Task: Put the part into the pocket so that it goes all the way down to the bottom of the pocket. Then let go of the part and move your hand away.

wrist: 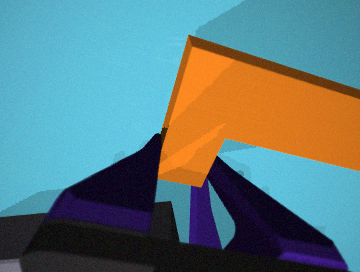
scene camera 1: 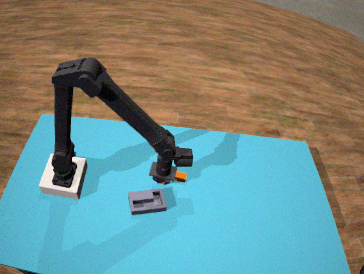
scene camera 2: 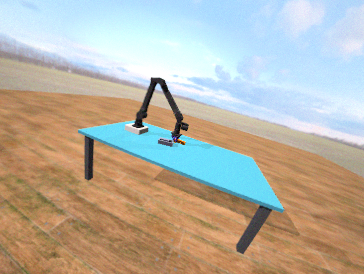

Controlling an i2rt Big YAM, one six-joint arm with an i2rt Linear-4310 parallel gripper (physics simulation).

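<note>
The orange L-shaped part is low at the table, behind and to the right of the grey block in scene camera 1. Its long arm runs off the right side of the wrist view. My gripper is shut on the part's short arm, with one purple finger on each side. I cannot tell whether the part touches the table. The grey block with the pocket lies in front of and left of the gripper, apart from the part. A dark corner of it shows between the fingers in the wrist view.
The arm's white base block stands at the left of the blue table. The arm arches from it over the table to the gripper. The table's right edge is well beyond the part.
</note>
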